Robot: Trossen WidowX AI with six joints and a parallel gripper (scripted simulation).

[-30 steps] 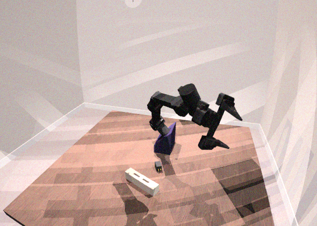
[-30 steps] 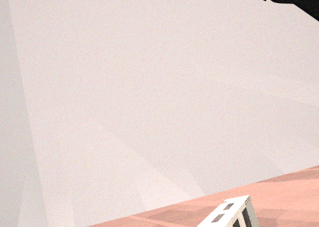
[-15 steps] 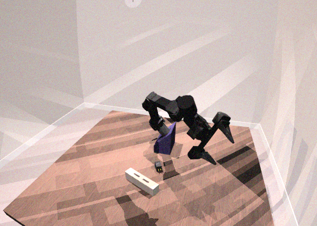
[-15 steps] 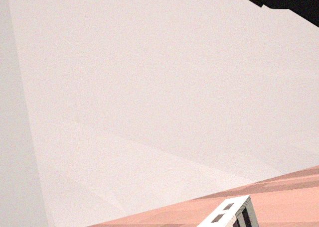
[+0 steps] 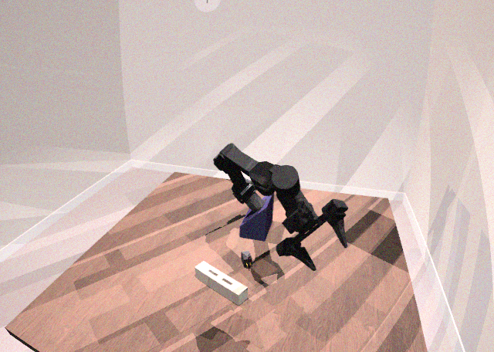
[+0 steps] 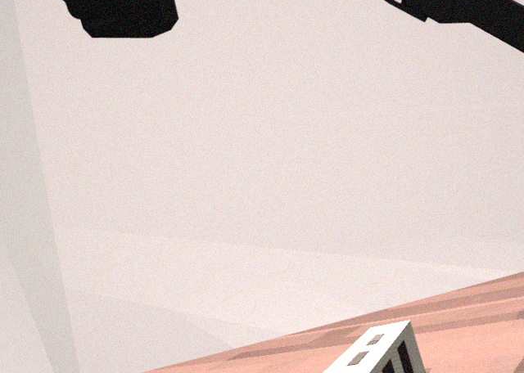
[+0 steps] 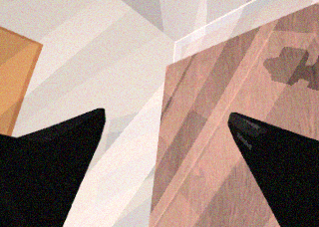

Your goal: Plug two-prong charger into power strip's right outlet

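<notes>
The dark charger is 27 cm behind my gripper tip, 28 cm to the right of it and 31 cm below it.
</notes>
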